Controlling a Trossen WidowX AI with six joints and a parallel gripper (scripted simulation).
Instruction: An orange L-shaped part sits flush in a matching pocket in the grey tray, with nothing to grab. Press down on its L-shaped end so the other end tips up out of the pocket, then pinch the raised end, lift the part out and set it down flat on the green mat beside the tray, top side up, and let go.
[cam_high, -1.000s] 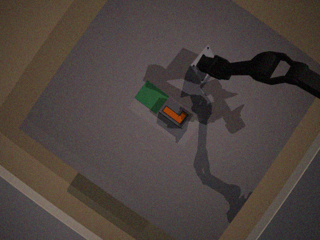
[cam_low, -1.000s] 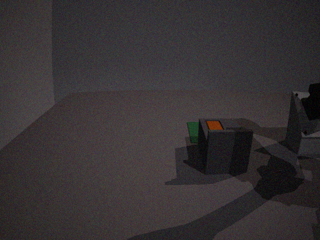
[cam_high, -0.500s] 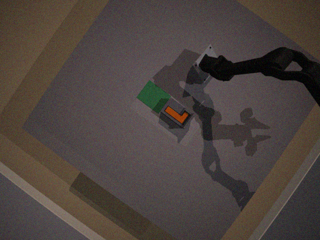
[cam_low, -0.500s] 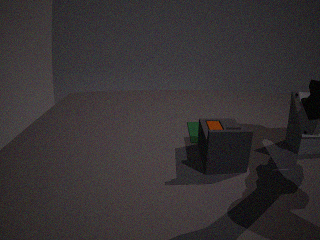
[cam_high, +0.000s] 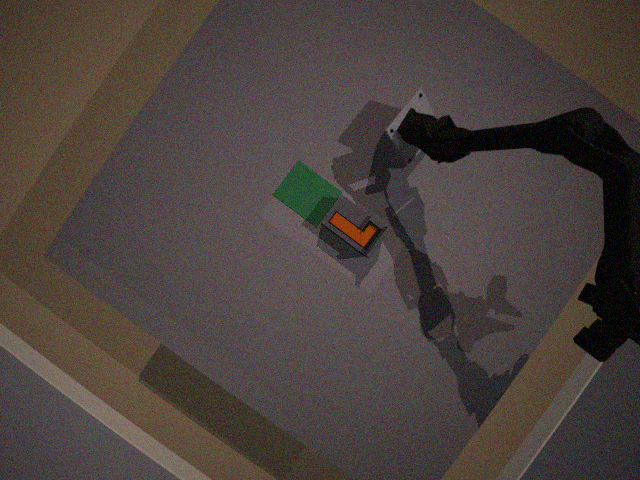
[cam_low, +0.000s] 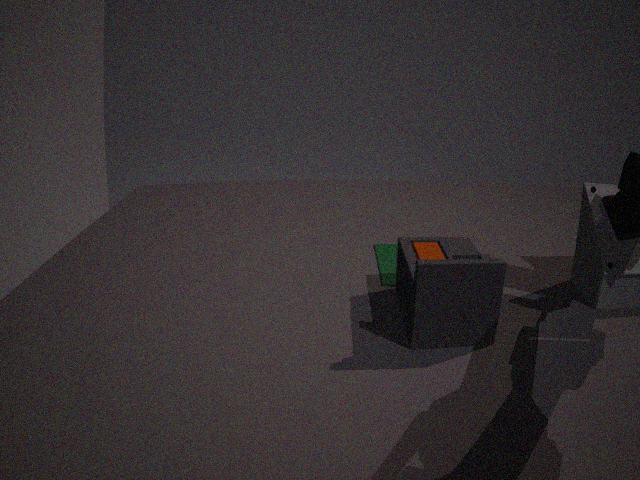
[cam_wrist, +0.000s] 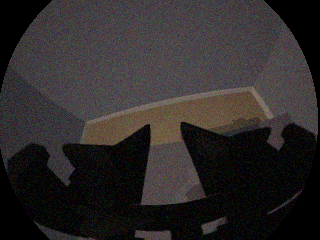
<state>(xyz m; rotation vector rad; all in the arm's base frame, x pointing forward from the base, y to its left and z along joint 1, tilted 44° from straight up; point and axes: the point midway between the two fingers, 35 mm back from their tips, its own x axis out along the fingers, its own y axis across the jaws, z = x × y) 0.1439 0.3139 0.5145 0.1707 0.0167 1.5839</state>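
Right now my gripper tip is 580 mm to the left of the orange L-shaped part, 180 mm above it and 120 mm short of it. From my gripper tip the other things lie so: green mat (750 mm to the right, 240 mm below, 100 mm ahead).
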